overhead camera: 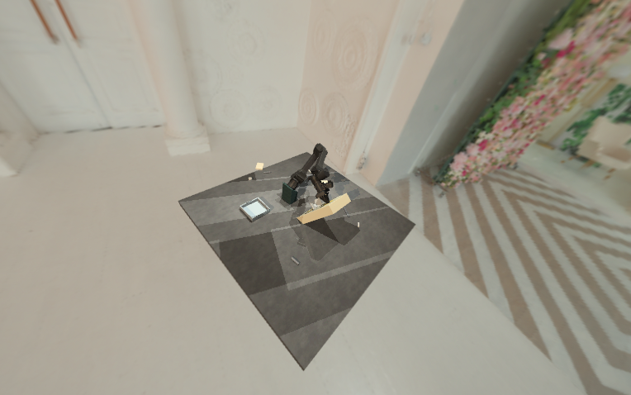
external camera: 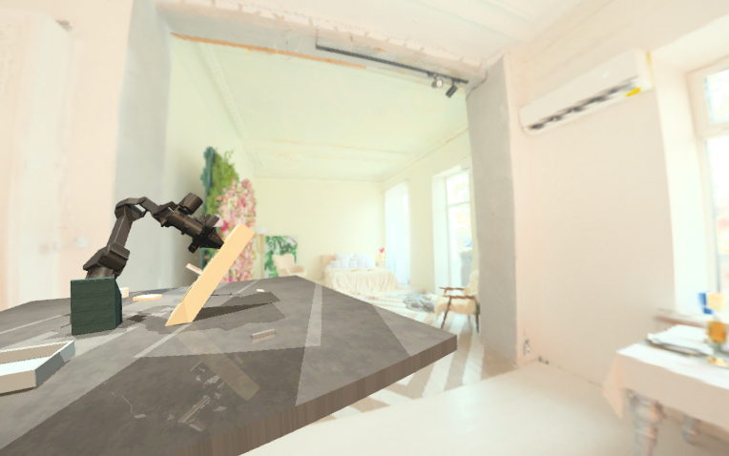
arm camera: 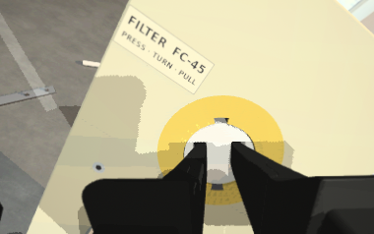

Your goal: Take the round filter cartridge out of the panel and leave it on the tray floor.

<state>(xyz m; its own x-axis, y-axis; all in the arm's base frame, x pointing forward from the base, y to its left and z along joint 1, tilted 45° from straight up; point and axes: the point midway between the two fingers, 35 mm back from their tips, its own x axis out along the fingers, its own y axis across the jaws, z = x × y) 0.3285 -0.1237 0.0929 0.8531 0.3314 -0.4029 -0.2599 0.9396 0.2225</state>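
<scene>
Right now my gripper tip is 10 mm short of the round filter cartridge and 10 mm above it. From my gripper tip the other things lie so: beige service panel: 80 mm below, 40 mm behind; tray: 440 mm behind, 250 mm to the right, 230 mm below.
</scene>
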